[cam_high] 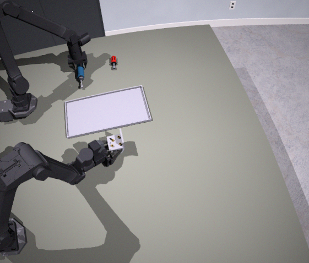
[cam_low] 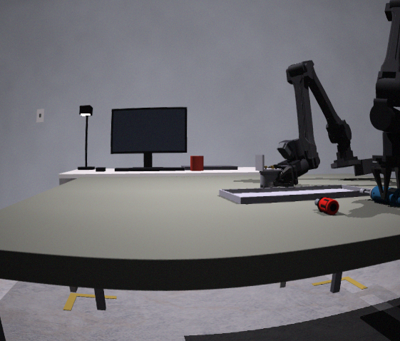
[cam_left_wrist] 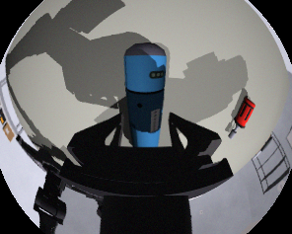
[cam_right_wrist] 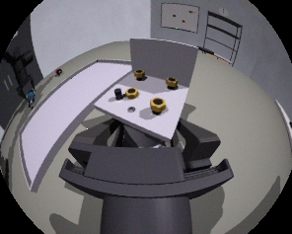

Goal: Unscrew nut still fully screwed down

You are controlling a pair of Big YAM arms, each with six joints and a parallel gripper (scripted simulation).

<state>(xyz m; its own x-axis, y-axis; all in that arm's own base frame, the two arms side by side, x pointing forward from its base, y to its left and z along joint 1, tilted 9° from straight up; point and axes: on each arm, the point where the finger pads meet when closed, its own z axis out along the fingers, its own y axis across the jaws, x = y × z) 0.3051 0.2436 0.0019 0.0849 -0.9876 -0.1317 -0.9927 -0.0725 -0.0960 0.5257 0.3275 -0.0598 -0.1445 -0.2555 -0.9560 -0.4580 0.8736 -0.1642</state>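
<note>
My right hand is 5 cm below the bracket. Also, from my right hand: socket tip (39 cm to the left, 18 cm behind); short red-handled tool (54 cm to the left, 1 cm below, 1 cm ahead); shallow white tray (21 cm to the left, 5 cm behind, 2 cm below).
</note>
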